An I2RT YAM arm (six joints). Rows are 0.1 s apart.
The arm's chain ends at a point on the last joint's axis. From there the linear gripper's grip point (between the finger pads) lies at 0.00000 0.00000 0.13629 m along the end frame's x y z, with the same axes.
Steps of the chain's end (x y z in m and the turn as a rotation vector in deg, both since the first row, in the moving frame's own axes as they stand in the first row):
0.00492 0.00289 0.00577 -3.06 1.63 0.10
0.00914 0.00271 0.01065 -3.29 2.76 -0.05
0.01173 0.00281 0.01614 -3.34 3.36 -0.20
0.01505 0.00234 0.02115 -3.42 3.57 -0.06
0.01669 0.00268 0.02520 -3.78 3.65 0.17
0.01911 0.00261 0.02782 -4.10 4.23 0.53
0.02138 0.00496 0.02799 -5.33 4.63 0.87
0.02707 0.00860 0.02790 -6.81 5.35 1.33
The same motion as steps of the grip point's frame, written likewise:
0.00879 0.01017 0.00552 -3.06 1.63 0.10
0.01570 0.01053 0.01027 -3.29 2.76 -0.05
0.01973 0.01073 0.01567 -3.34 3.36 -0.20
0.02354 0.01046 0.02064 -3.42 3.57 -0.06
0.02535 0.01167 0.02463 -3.78 3.65 0.17
0.02911 0.01239 0.02710 -4.10 4.23 0.53
0.03227 0.01769 0.02696 -5.33 4.63 0.87
0.03956 0.02488 0.02635 -6.81 5.35 1.33

